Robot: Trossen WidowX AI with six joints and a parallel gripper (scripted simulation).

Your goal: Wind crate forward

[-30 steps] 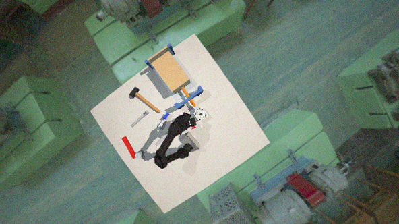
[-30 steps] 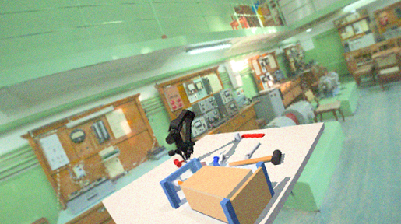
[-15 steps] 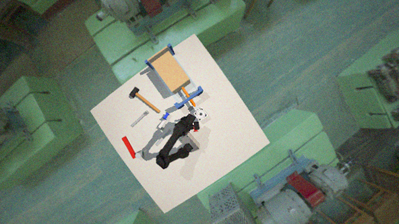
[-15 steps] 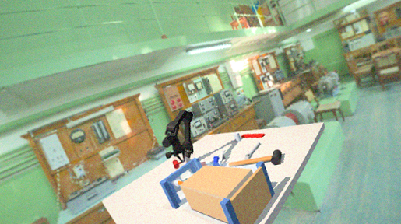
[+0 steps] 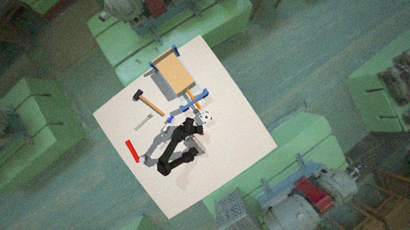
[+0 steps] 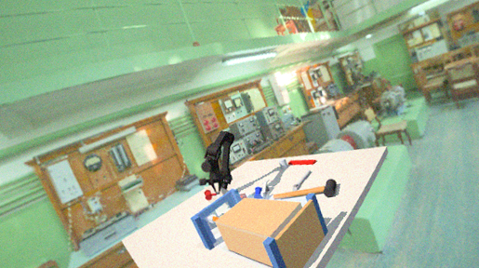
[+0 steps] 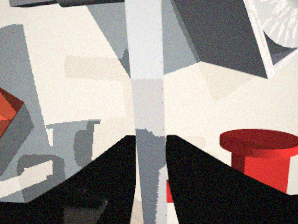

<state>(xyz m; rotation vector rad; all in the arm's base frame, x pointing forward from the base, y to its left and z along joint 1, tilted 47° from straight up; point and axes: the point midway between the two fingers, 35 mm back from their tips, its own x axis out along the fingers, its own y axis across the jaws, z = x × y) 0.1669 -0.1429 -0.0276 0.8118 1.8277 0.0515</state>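
Now: gripper tip 5 cm past the red knob and 2 cm to the left of it. Also, from my gripper tip: blue steel frame: 17 cm ahead, 14 cm to the right, 1 cm below; blue knob: 18 cm ahead, 13 cm to the left, 7 cm below; winch: 14 cm to the right, 9 cm below.
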